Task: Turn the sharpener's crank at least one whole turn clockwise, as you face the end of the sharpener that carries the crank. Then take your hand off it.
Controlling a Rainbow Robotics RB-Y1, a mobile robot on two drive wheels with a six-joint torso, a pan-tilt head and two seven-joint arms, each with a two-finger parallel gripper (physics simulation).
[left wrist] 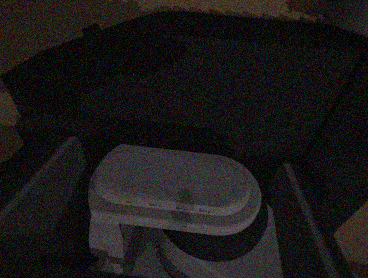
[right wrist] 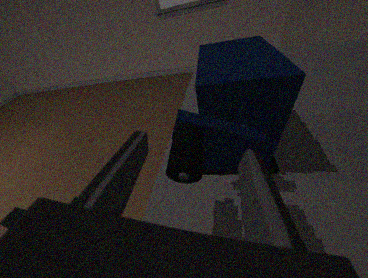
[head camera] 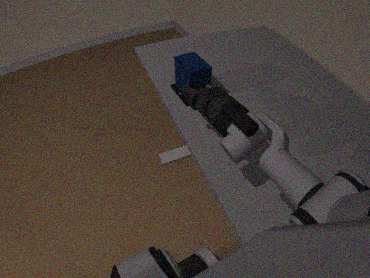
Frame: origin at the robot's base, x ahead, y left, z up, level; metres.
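Seen in the pictures: left gripper, fingertip midpoint: (left wrist: 177, 161); right gripper, fingertip midpoint: (right wrist: 194, 149) (head camera: 195, 87).
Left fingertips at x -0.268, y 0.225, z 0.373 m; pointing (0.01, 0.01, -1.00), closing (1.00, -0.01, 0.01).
Offsets run from my left fingertips to a thing's top centre. "spot": to the spot under its first point. Level surfaces: height alone.
The blue sharpener @(spot: dx +0.630, dy -0.622, dz +0.475 m) (head camera: 192, 71) (right wrist: 250, 85) stands on the grey table top @(dz +0.347 m) (head camera: 300, 90). In the right wrist view, its crank shows at the near end, with a dark cylindrical knob @(dx +0.586, dy -0.603, dz +0.460 m) (right wrist: 186, 150) at the left. My right gripper (right wrist: 194, 149) is open and empty at the crank end. The knob appears between its two fingers in the picture, nearer the left one; the depth between them is hard to judge. In the head view, the dark hand hides most of the crank. My left gripper (left wrist: 177, 161) is open and away from the sharpener, which does not show in the left wrist view.
The table's long edge runs close beside the sharpener, with a brown floor @(dz -0.372 m) (head camera: 90, 150) (right wrist: 60, 135) beyond it. A small white strip (head camera: 175, 155) shows beside that edge. A pale rounded part @(spot: dx -0.009, dy -0.124, dz -0.093 m) (left wrist: 175, 175) shows between the left fingers in the picture. A dark shadow lies right of the sharpener.
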